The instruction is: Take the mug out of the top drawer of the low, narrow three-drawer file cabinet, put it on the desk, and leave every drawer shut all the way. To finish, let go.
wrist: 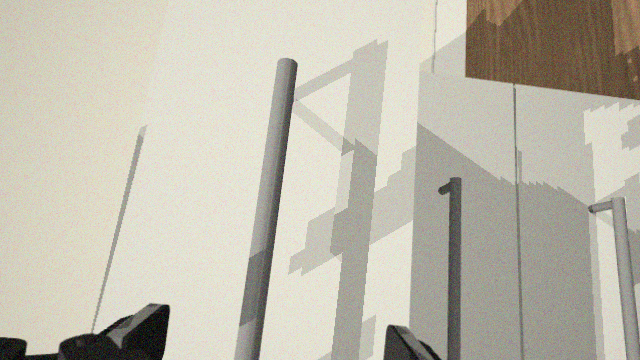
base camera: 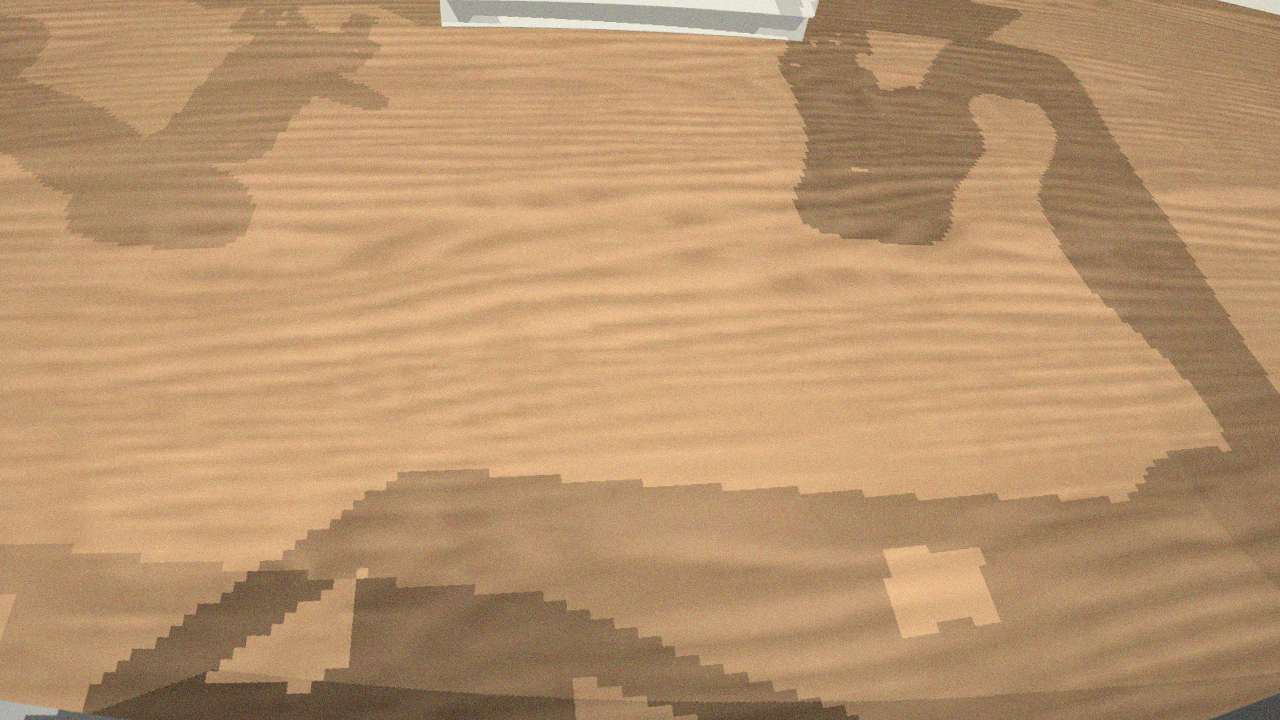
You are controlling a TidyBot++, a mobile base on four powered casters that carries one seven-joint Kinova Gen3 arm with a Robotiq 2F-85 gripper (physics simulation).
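Places are measured from the arm's base along level axes (x ahead, y left, z up), in millimetres.
Where they show: gripper, between the fingertips: (wrist: 277, 339).
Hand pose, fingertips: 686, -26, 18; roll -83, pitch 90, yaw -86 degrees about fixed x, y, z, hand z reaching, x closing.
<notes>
Each offset is from my fingertips to the centre of the thing, as dx, dy, dz. "*": to the spot under its first point. Level surfaces: height alone.
My gripper (wrist: 277, 339) is open, its two black fingertips set wide apart at the bottom of the wrist view. A long grey bar handle @(* +9, -54, +11) (wrist: 268, 200) on a broad cream drawer front @(+51, -33, +12) (wrist: 215, 175) runs down through the gap between them in this view; whether it lies at fingertip depth I cannot tell. Two more bar handles, a darker one @(* +165, -27, -141) (wrist: 454, 260) and a lighter one @(* +170, -52, -294) (wrist: 621, 250), show to the right on neighbouring fronts, turned sideways in this view. The mug and the inside of the top drawer do not show.
A wooden floor @(dz -414) (base camera: 572, 295) (wrist: 545, 45) shows in both views, with dark shadows across it in the base view. A low piece of white furniture (base camera: 626, 28) is cut off by the top edge of the base view. A thin dark slit (wrist: 120, 225) runs along the cream surface at left.
</notes>
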